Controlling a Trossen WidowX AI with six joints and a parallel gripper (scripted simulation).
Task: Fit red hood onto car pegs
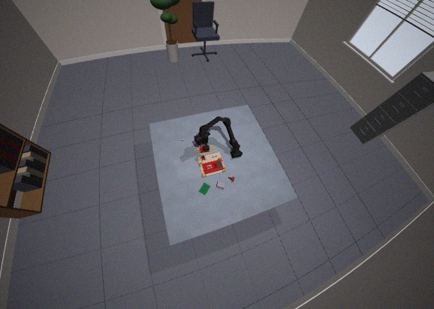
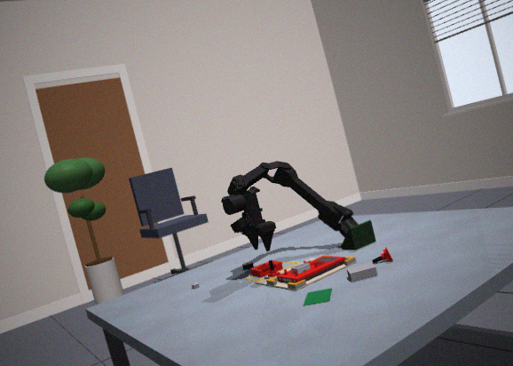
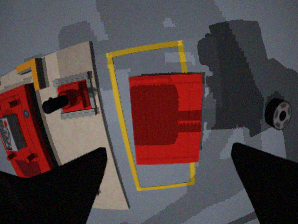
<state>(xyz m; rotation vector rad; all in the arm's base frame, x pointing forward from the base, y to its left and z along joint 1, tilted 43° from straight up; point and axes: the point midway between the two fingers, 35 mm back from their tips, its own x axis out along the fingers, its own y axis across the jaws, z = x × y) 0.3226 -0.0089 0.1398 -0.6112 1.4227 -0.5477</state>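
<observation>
My gripper tip is now 6 cm above the red hood. The rest, counted from my gripper tip: grey nut (23 cm ahead, 15 cm to the right, 7 cm below); then green flat card (43 cm to the left, 8 cm below, 7 cm ahead); then jig (20 cm to the left, 7 cm below, 4 cm behind).
</observation>
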